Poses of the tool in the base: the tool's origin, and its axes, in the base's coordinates. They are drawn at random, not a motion.
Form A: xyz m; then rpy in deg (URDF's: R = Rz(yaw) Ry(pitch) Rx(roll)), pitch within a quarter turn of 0, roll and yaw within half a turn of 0.
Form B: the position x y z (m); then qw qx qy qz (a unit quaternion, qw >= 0). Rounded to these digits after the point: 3 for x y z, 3 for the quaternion.
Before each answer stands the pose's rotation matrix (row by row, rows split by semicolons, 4 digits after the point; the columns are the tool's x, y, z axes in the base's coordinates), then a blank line. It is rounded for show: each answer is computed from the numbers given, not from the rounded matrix.
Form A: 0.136 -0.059 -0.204 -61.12 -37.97 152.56
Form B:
-0.6996 -0.7007 -0.1398; 0.3633 -0.1804 -0.9141; 0.6152 -0.6903 0.3807

0.136 -0.059 -0.204 0.354 0.158 -0.534 0.752
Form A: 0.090 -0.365 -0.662 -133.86 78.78 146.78
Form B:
-0.1628 0.9713 0.1736; 0.1066 0.1922 -0.9756; -0.9809 -0.1403 -0.1348

0.090 -0.365 -0.662 0.473 0.442 0.610 -0.457
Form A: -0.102 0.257 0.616 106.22 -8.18 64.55
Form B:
0.4254 0.1935 0.8841; 0.8938 -0.2434 -0.3767; 0.1423 0.9504 -0.2765

-0.102 0.257 0.616 0.476 0.697 0.390 0.368
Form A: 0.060 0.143 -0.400 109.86 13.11 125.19
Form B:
-0.5613 0.1547 0.8130; 0.7959 0.3701 0.4790; -0.2268 0.9160 -0.3309

0.060 0.143 -0.400 0.346 0.316 0.752 0.464
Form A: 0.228 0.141 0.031 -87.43 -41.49 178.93
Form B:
-0.7489 -0.6625 0.0110; 0.0140 -0.0325 -0.9994; 0.6625 -0.7483 0.0336

0.228 0.141 0.031 0.251 0.250 -0.649 0.674
